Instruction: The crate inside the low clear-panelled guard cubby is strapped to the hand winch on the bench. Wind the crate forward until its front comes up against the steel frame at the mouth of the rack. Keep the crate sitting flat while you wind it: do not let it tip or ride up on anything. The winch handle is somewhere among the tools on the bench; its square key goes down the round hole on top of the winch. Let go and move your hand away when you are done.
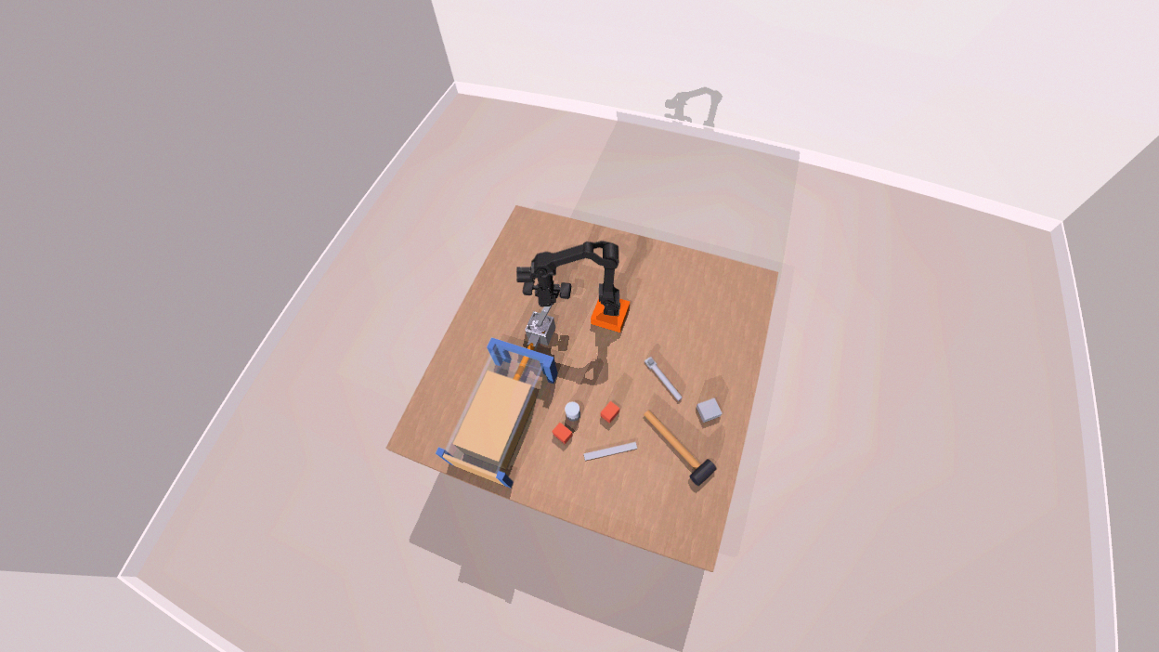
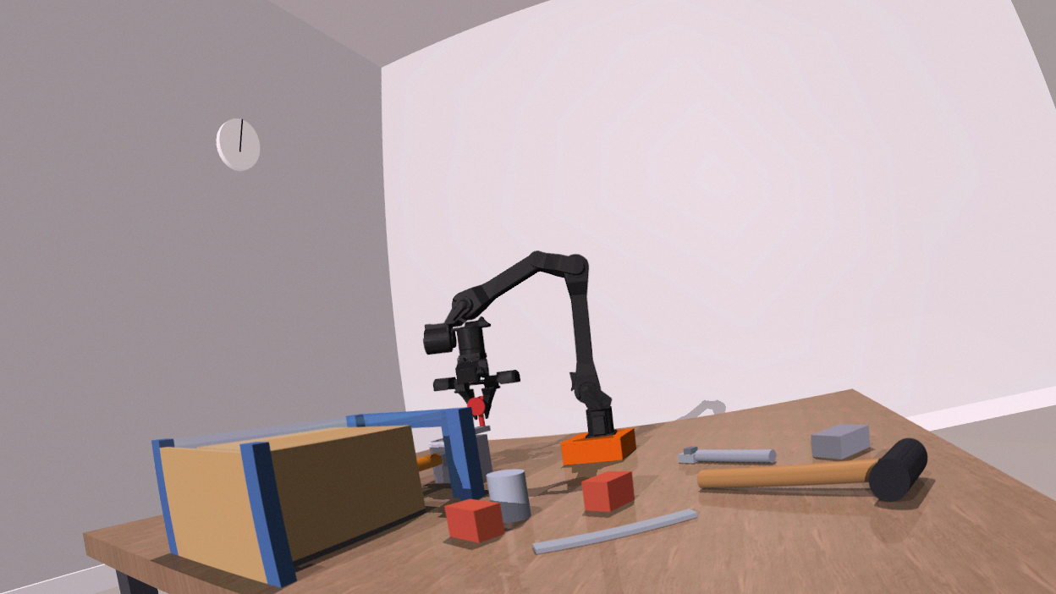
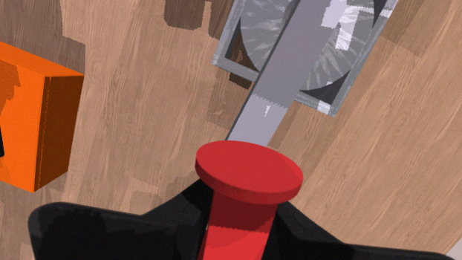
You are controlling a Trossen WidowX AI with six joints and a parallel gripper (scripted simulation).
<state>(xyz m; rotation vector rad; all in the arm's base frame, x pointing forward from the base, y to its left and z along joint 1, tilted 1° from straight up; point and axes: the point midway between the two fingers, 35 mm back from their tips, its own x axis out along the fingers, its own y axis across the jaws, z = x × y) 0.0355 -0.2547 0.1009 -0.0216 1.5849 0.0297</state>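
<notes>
The blue frame bar lies 250 mm ahead of my gripper tip, 50 mm to the right of it and 10 mm below it. The rest, counted from my gripper tip: grey winch handle (40 mm ahead, 10 mm to the right, 10 mm below); red knob (20 mm above); grey winch (80 mm below, 80 mm ahead, 30 mm to the right).
</notes>
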